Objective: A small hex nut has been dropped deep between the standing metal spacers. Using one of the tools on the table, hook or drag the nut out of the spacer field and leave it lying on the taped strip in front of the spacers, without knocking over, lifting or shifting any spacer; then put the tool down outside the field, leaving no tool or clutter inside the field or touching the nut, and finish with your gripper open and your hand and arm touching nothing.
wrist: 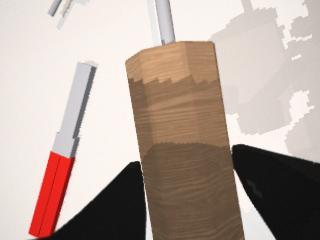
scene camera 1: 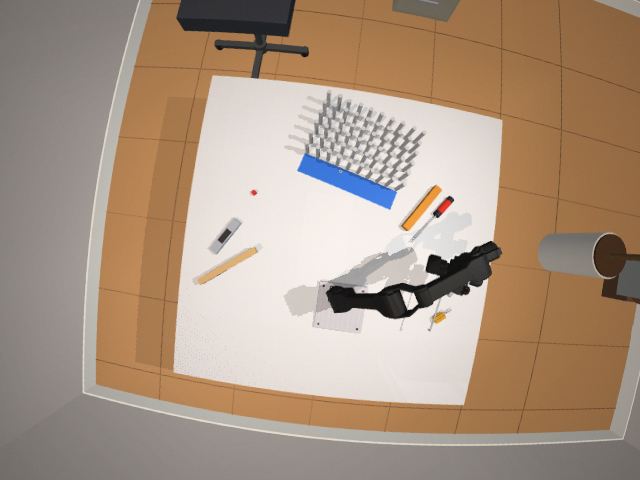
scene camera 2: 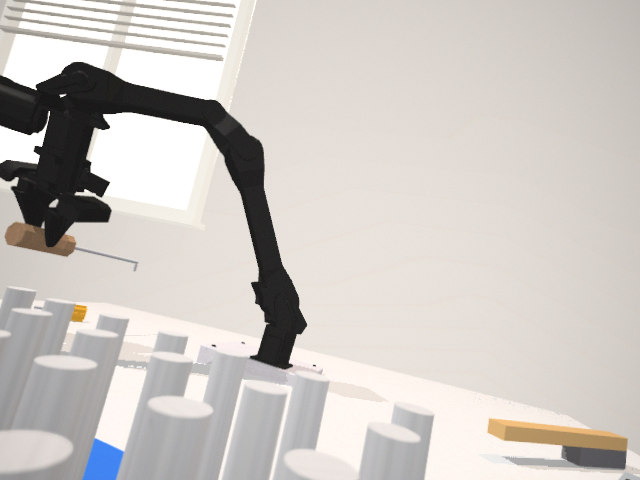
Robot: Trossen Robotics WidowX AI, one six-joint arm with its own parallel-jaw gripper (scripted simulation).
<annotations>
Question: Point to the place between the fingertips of my gripper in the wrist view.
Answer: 186,162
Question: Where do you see a blue taped strip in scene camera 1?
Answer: At 314,167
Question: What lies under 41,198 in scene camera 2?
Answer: My gripper.
</annotations>
